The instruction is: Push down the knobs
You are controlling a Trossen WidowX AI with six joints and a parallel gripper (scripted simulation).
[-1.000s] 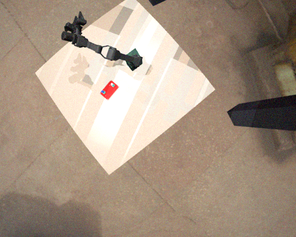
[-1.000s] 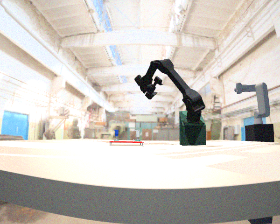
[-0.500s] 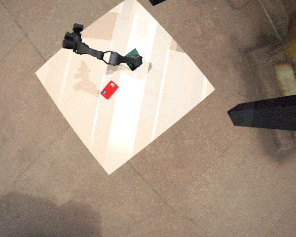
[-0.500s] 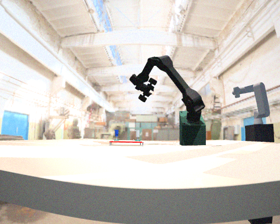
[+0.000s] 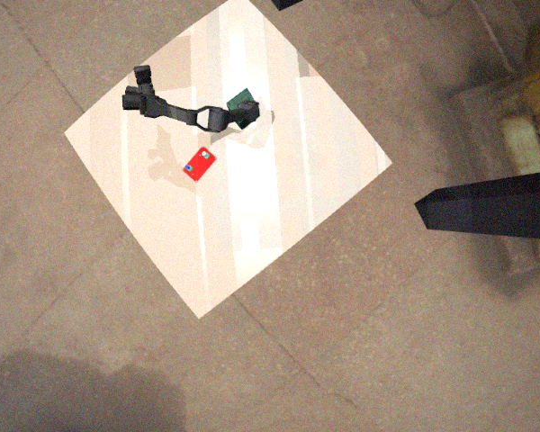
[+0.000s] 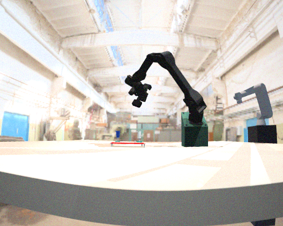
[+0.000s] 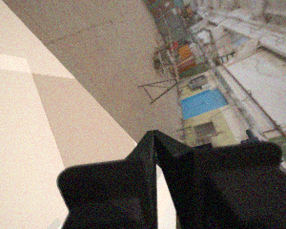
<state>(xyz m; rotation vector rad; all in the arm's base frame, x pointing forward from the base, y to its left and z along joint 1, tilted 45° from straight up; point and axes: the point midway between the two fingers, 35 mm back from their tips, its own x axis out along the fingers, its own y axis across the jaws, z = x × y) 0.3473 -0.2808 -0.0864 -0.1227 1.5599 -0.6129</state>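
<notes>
Now: the pale grey knob 360 mm to the left of my gripper tip, 240 mm below it and 40 mm behind it. Also, from my gripper tip: blue knob (380 mm to the left, 240 mm below, 60 mm ahead).
</notes>
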